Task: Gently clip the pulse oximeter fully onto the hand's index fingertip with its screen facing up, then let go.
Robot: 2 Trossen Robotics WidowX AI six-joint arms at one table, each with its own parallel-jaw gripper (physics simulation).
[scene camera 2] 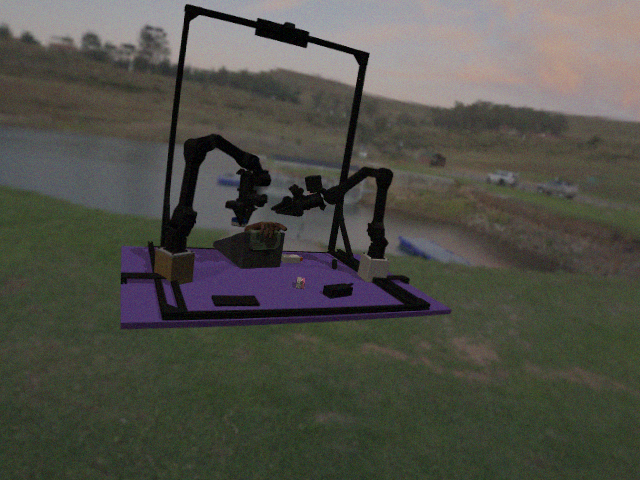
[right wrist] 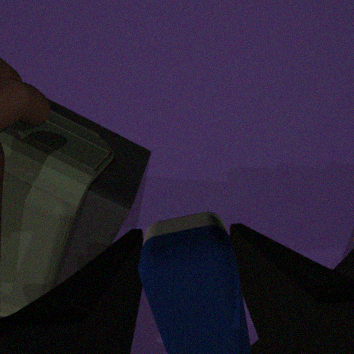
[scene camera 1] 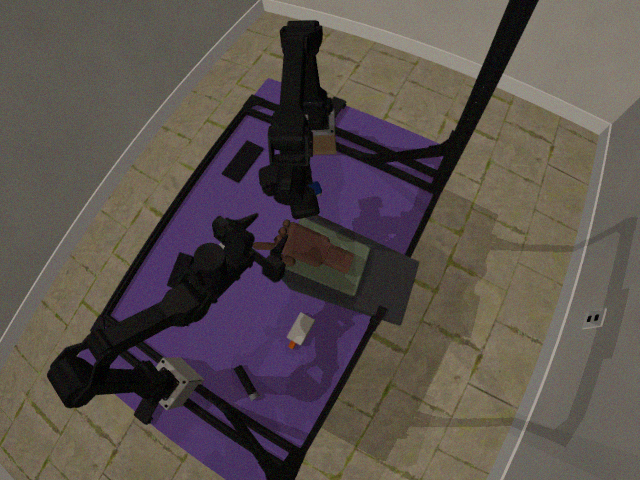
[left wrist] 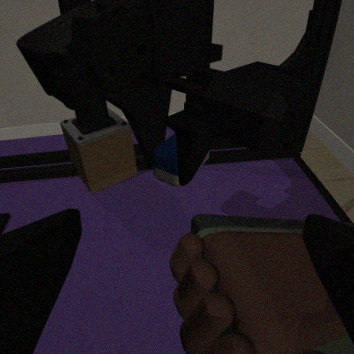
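Pixels of known places: left gripper, fingertip midpoint: point(scene camera 2: 273, 210) point(scene camera 1: 272, 224) point(left wrist: 194, 223); right gripper, fingertip midpoint: point(scene camera 2: 243, 225) point(right wrist: 186, 236) point(left wrist: 169, 173); left arm's base, origin of the base link: point(scene camera 2: 375, 256) point(scene camera 1: 164, 383); right arm's base, origin of the base link: point(scene camera 2: 175, 250) point(scene camera 1: 318, 121) point(left wrist: 93, 122).
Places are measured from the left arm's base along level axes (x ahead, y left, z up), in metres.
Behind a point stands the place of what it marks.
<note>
The blue-and-white pulse oximeter point(scene camera 1: 316, 188) {x 0.634, y -0.041, z 0.110 m} point(scene camera 2: 236, 221) {x 0.635, y -0.015, z 0.099 m} point(left wrist: 166, 156) {x 0.600, y -0.014, z 0.109 m} point(right wrist: 195, 285) {x 0.609, y -0.016, z 0.112 m} is between the fingers of my right gripper point(right wrist: 186, 236) {x 0.606, y -0.015, z 0.087 m}, apart from the hand; its screen cannot be made out. The brown hand point(scene camera 1: 310, 246) {x 0.512, y -0.110, z 0.080 m} point(scene camera 2: 266, 227) {x 0.508, y -0.025, z 0.084 m} point(left wrist: 265, 272) {x 0.503, y -0.072, z 0.096 m} point(right wrist: 17, 102) {x 0.529, y -0.020, z 0.085 m} rests palm-down on a green pad point(scene camera 1: 357, 273) {x 0.540, y -0.231, z -0.004 m} over a dark wedge point(scene camera 1: 390, 279) {x 0.588, y -0.309, z -0.054 m}. Its index finger point(scene camera 1: 263, 245) points left in scene camera 1. My left gripper point(scene camera 1: 269, 228) {x 0.489, y -0.030, z 0.156 m} point(left wrist: 194, 223) {x 0.489, y -0.030, z 0.156 m} is open and empty, above and around the finger area; the index finger does not show in the left wrist view.
A flat black slab point(scene camera 1: 241, 161) {x 0.651, y 0.312, z -0.097 m} point(scene camera 2: 235, 300) {x 0.658, y 0.319, z -0.097 m}, a black box point(scene camera 1: 178, 268) {x 0.252, y 0.219, z -0.071 m} point(scene camera 2: 337, 290) {x 0.266, y 0.244, z -0.075 m}, a small pale item point(scene camera 2: 300, 282) {x 0.389, y 0.164, z -0.079 m}, a white block with an orange end point(scene camera 1: 300, 328) {x 0.339, y -0.186, z -0.077 m} point(scene camera 2: 291, 258) {x 0.341, y -0.163, z -0.083 m} and a dark cylinder point(scene camera 1: 245, 382) {x 0.128, y -0.154, z -0.080 m} lie on the purple table. Black frame bars edge it.
</note>
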